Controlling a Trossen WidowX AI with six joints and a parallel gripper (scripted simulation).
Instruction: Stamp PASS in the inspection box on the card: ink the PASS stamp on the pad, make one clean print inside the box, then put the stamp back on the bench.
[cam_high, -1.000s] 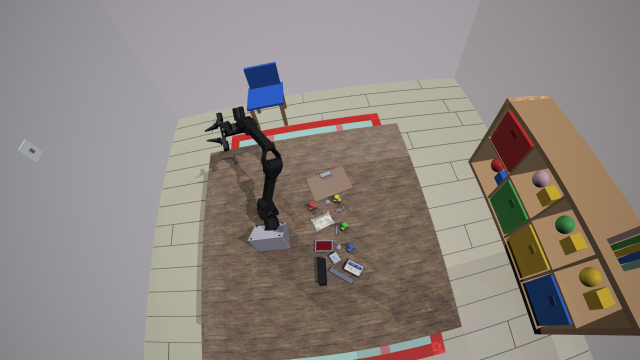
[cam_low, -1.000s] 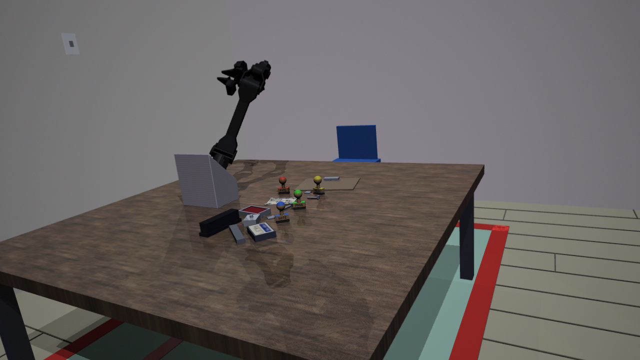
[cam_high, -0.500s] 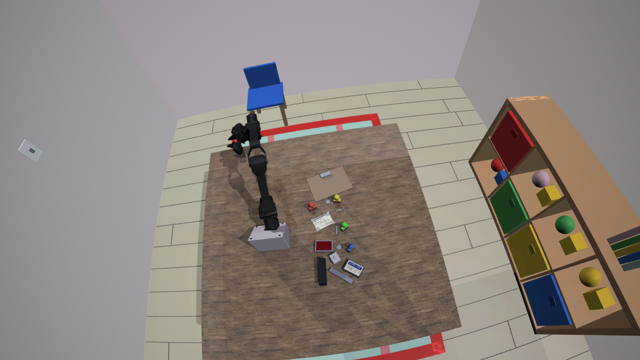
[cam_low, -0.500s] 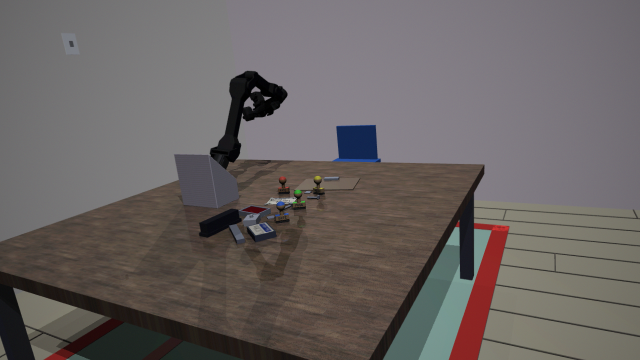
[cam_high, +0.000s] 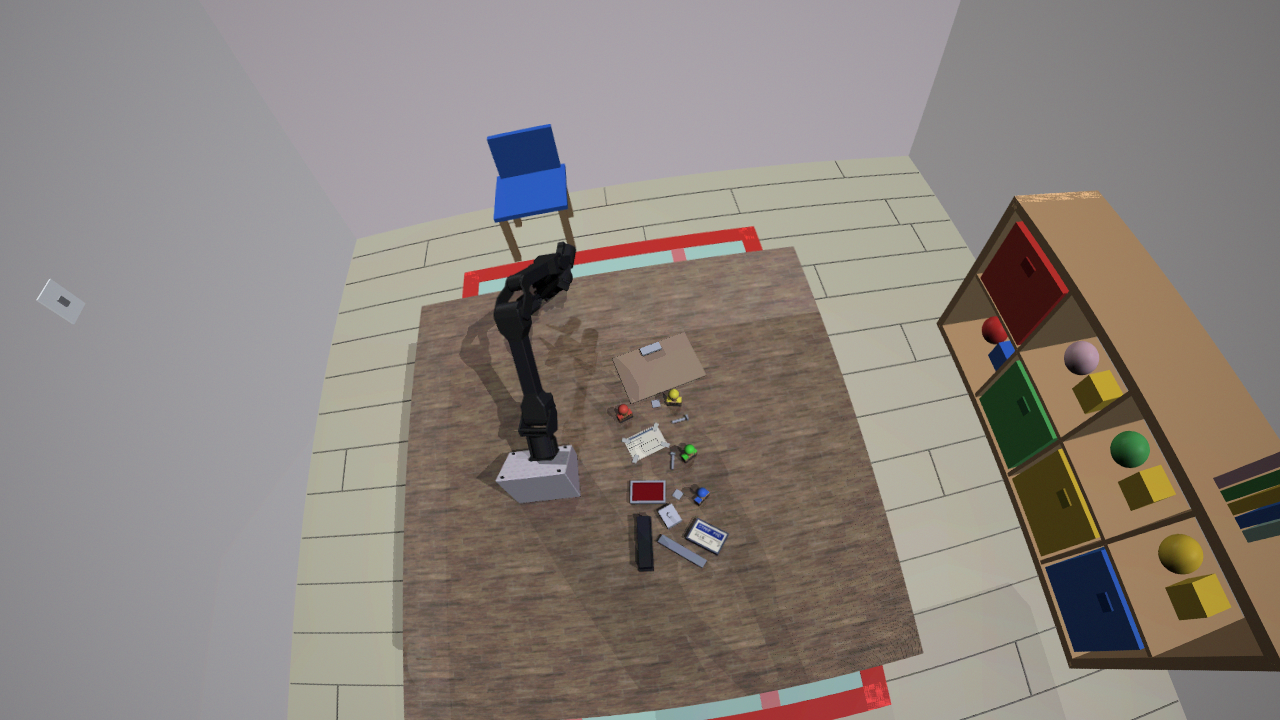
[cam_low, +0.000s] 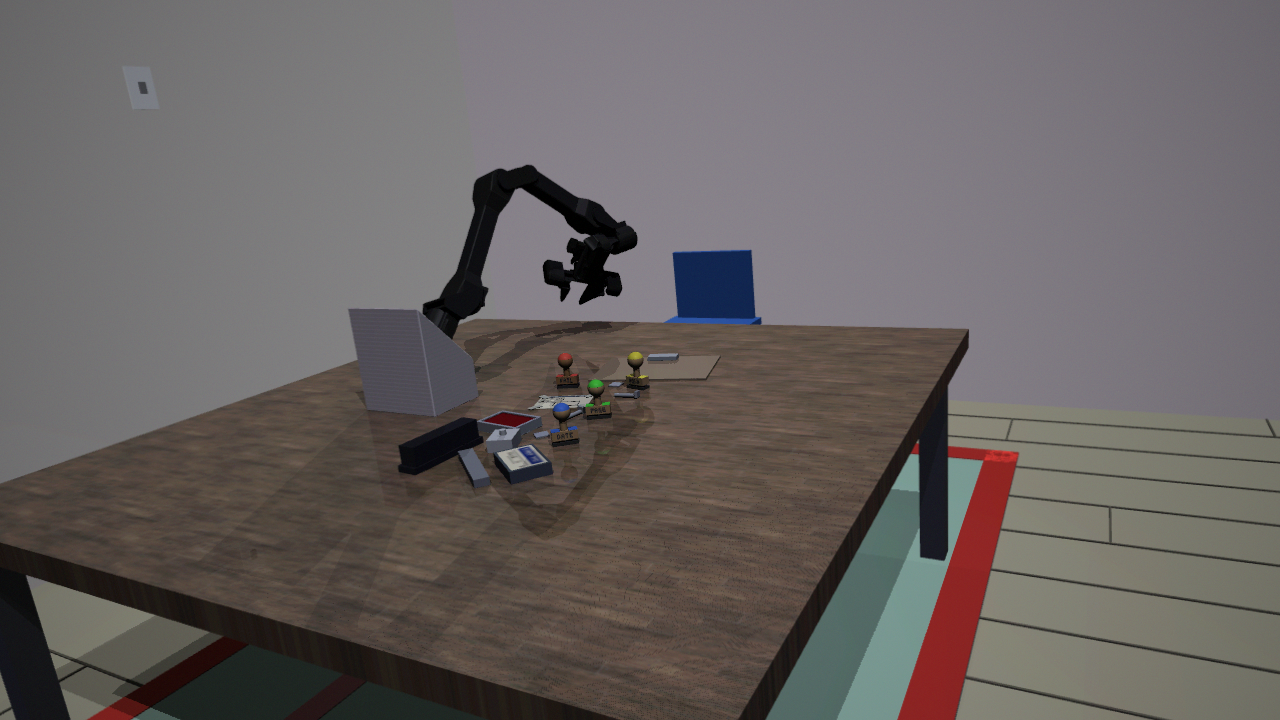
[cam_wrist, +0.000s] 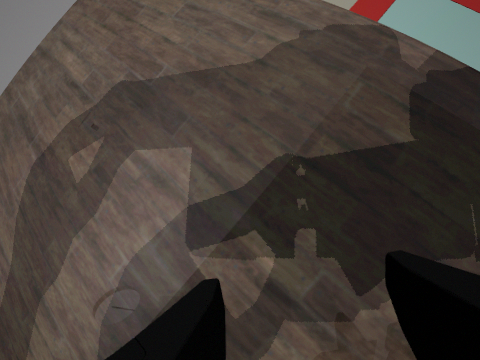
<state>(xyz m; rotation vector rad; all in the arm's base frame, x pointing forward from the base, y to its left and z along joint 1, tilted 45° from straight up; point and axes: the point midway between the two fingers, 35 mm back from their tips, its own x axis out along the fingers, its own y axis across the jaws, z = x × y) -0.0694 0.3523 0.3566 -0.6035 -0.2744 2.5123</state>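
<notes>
My gripper tip is 420 mm short of the yellow-knob stamp, 320 mm to the left of it and 60 mm above it. Also, from my gripper tip: white inspection card (340 mm ahead, 440 mm to the right, 80 mm below); then red-knob stamp (290 mm ahead, 360 mm to the right, 60 mm below); then green-knobbed PASS stamp (460 mm ahead, 480 mm to the right, 60 mm below).
</notes>
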